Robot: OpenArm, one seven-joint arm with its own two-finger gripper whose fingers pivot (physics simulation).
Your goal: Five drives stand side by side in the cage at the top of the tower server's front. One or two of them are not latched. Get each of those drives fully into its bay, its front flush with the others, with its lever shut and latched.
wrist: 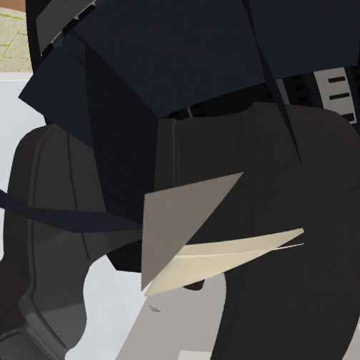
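Note:
My gripper (189,205) is shut, its dark fingers running down the view and their tips partly hidden. A dark navy drive part (175,50), very close to the camera, fills the upper middle and overlaps the fingers. A lever, by its look, shows as a grey-brown and cream end piece (175,220) in front of the fingers. How far that lever stands open and how far its drive sits in the bay cannot be told. Another drive with a white label (336,88) shows at the upper right, behind the finger. The other drives are mostly hidden.
The dark edge of the server's cage (50,25) curves across the upper left. A pale surface (15,115) lies at the left, with paving (12,45) beyond it. A light grey surface (170,330) shows below the fingers.

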